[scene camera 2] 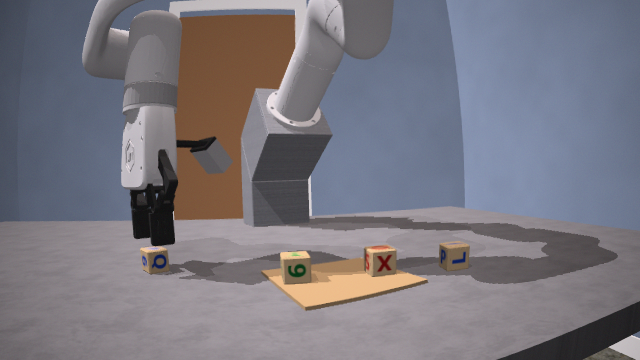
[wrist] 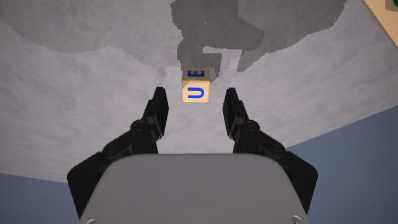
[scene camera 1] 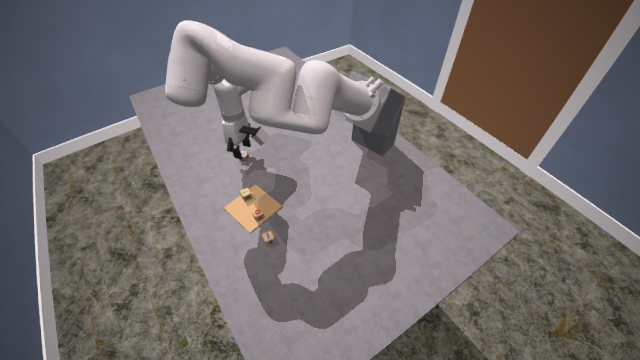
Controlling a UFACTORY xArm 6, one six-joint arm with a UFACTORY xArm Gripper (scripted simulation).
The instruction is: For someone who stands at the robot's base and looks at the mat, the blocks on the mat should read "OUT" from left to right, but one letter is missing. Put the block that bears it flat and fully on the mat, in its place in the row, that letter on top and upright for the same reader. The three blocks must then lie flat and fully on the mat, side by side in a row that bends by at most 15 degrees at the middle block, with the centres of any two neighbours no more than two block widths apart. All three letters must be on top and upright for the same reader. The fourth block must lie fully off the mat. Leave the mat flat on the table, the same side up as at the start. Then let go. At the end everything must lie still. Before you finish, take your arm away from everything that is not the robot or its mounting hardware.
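Tan mat [scene camera 2: 333,283] [scene camera 1: 241,211] visible. My gripper [scene camera 2: 153,241] [scene camera 1: 242,151] [wrist: 195,98] visible too.
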